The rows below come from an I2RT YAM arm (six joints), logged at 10 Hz.
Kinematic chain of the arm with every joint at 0, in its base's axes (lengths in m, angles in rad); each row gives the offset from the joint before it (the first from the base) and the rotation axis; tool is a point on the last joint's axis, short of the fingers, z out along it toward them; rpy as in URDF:
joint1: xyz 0 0 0.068 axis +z
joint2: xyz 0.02 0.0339 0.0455 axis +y
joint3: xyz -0.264 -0.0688 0 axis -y
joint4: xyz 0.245 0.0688 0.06 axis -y
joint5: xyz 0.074 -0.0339 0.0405 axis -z
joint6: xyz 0.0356 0 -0.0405 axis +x
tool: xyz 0 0 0 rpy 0 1.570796 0
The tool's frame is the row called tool.
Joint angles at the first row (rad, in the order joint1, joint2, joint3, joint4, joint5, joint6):
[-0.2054 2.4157 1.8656 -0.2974 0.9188 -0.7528]
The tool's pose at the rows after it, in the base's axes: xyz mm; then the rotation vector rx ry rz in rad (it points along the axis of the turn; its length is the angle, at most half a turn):
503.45 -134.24 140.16 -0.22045 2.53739 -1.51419
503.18 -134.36 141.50 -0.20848 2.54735 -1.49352
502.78 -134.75 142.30 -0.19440 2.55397 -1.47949
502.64 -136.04 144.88 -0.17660 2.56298 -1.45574
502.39 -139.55 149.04 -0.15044 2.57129 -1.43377
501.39 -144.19 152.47 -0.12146 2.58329 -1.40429
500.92 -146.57 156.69 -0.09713 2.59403 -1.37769
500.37 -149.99 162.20 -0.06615 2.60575 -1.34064
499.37 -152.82 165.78 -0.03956 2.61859 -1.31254
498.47 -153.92 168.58 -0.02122 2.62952 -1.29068
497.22 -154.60 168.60 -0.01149 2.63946 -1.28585
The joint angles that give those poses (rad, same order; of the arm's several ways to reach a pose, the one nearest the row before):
[-0.2066 2.4157 1.8706 -0.3187 0.9112 -0.7376]
[-0.2073 2.4157 1.8813 -0.3458 0.9009 -0.7151]
[-0.2085 2.4157 1.8881 -0.3645 0.8947 -0.6960]
[-0.2115 2.4157 1.9034 -0.3939 0.8818 -0.6720]
[-0.2188 2.4157 1.9243 -0.4263 0.8692 -0.6475]
[-0.2287 2.4157 1.9434 -0.4599 0.8509 -0.6201]
[-0.2340 2.4157 1.9656 -0.4977 0.8360 -0.5930]
[-0.2417 2.4161 1.9942 -0.5423 0.8139 -0.5606]
[-0.2482 2.4172 2.0159 -0.5804 0.7979 -0.5327]
[-0.2512 2.4172 2.0316 -0.6117 0.7860 -0.5106]
[-0.2531 2.4172 2.0346 -0.6281 0.7849 -0.4988]

